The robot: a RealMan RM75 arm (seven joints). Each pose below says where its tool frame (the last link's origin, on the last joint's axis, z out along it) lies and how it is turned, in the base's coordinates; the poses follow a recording.
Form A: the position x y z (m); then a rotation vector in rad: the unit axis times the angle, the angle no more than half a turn.
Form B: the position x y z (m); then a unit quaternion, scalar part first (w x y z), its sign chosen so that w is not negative. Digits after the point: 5 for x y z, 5 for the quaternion.
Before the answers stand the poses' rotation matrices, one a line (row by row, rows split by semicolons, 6 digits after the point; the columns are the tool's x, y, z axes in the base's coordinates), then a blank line. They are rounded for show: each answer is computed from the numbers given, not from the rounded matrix.
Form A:
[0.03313 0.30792 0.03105 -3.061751 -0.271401 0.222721]
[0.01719 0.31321 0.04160 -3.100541 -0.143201 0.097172]
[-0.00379 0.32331 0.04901 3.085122 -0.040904 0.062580]
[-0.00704 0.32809 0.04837 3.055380 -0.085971 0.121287]
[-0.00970 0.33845 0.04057 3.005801 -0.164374 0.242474]
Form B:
0.974066 0.170510 -0.148731; 0.179145 -0.982717 0.046636; -0.138208 -0.072071 -0.987777
0.993791 0.090921 -0.064136; 0.093188 -0.995092 0.033277; -0.060795 -0.039047 -0.997386
0.998827 -0.027607 0.039778; -0.025355 -0.998106 -0.056057; 0.041250 0.054983 -0.997635
0.995284 -0.059318 0.076751; -0.052775 -0.995014 -0.084631; 0.081389 0.080182 -0.993452
0.981252 -0.117678 0.152630; -0.098207 -0.986719 -0.129388; 0.165829 0.111972 -0.979777

[0.03313 0.30792 0.03105 0.02988 -0.99305 -0.08803 0.07224]
[0.01719 0.31321 0.04160 0.01811 -0.99828 -0.04611 0.03129]
[-0.00379 0.32331 0.04901 0.02778 0.99932 -0.01325 0.02027]
[-0.00704 0.32809 0.04837 0.04129 0.99797 -0.02808 0.03962]
[-0.00970 0.33845 0.04057 0.06074 0.99345 -0.05433 0.08014]

